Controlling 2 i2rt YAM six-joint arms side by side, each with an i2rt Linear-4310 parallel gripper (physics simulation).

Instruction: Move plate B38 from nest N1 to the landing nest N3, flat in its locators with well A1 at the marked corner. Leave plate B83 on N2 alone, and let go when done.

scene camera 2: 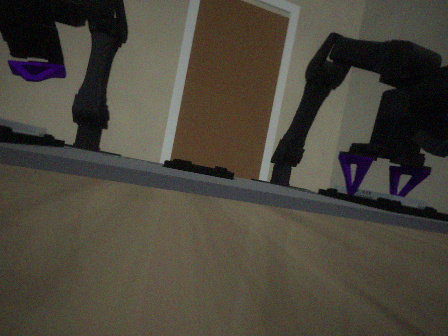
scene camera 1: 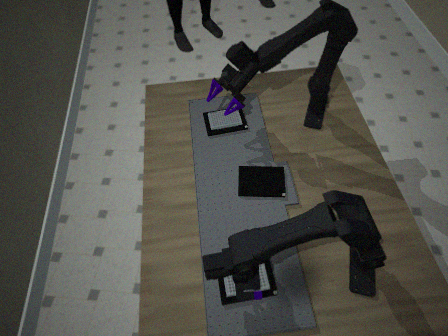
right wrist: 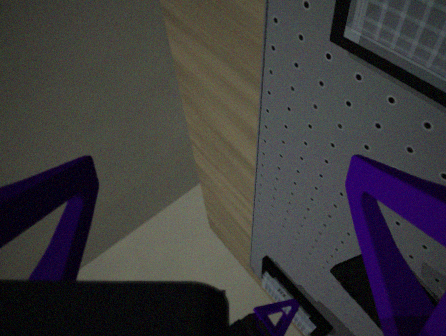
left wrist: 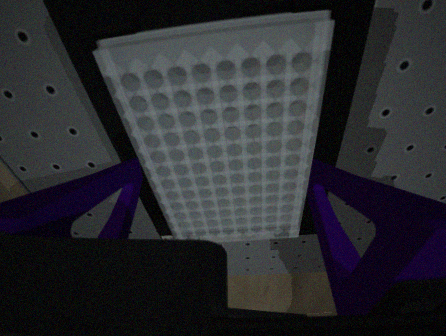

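One clear well plate (scene camera 1: 230,287) (left wrist: 220,125) (right wrist: 272,288) lies in a black nest (scene camera 1: 232,301) (left wrist: 350,50) at the bottom of scene camera 1. My left gripper (scene camera 2: 375,194) (left wrist: 223,167) is open, its fingers low on either side of this plate. Another plate (scene camera 1: 225,120) (scene camera 2: 30,129) (right wrist: 415,40) lies in the upper nest (scene camera 1: 212,132). My right gripper (scene camera 1: 218,107) (scene camera 2: 37,77) (right wrist: 222,169) is open and empty, above and beside it. The middle black nest (scene camera 1: 261,181) (scene camera 2: 199,170) is empty, with a pale marker at its lower right corner. Plate labels are not readable.
The nests stand on a grey perforated board (scene camera 1: 220,165) (scene camera 2: 140,175) (right wrist: 300,100) on a wooden table (scene camera 1: 167,200). My left arm (scene camera 1: 285,235) reaches over the lower nest and partly hides it. A person's legs (scene camera 1: 176,22) show behind the table.
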